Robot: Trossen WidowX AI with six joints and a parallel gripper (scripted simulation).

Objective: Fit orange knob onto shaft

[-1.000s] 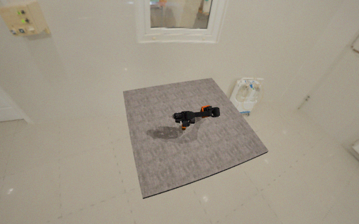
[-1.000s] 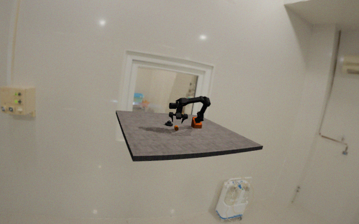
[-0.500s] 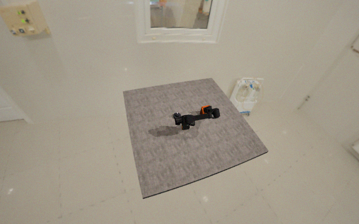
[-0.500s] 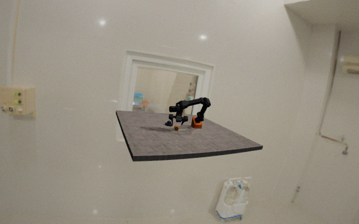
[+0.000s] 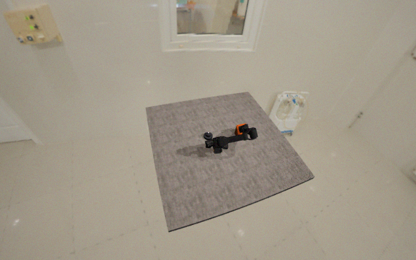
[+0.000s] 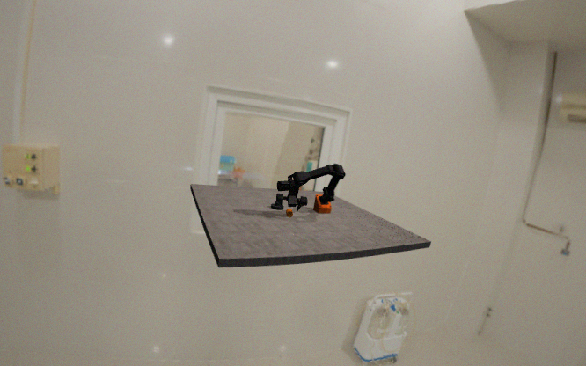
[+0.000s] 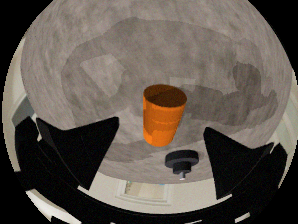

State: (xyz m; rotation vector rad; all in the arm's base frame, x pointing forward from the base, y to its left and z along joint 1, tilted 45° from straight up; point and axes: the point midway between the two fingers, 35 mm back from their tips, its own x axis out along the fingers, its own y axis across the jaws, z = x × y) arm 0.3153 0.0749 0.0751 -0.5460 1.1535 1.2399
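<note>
My gripper tip is now 20 mm above the orange knob and 10 mm to the right of it. Also, from my gripper tip: round pedestal (170 mm to the right, 10 mm below).
</note>
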